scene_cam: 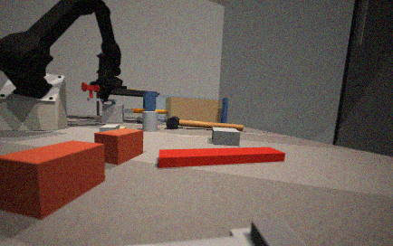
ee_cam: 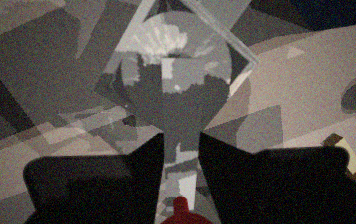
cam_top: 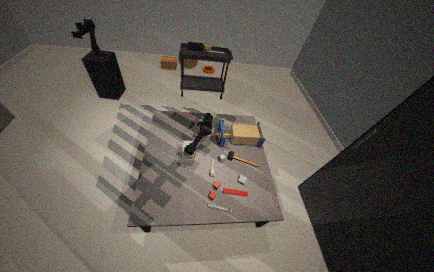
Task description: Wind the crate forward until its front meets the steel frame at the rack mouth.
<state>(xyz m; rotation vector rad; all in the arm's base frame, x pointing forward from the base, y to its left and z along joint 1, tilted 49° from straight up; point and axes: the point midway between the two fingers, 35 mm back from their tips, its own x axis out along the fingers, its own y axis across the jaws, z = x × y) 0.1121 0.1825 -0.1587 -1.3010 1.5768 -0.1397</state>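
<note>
Now: the grey winch 70 mm below my gripper tip, 20 mm to the left of it and 20 mm ahead of it. The rest, counted from my gripper tip: red knob: 50 mm above, 40 mm to the right, 40 mm behind; winch handle: 20 mm above, 10 mm to the right, 10 mm behind; blue frame: 190 mm ahead, 50 mm to the left, 10 mm above.
</note>
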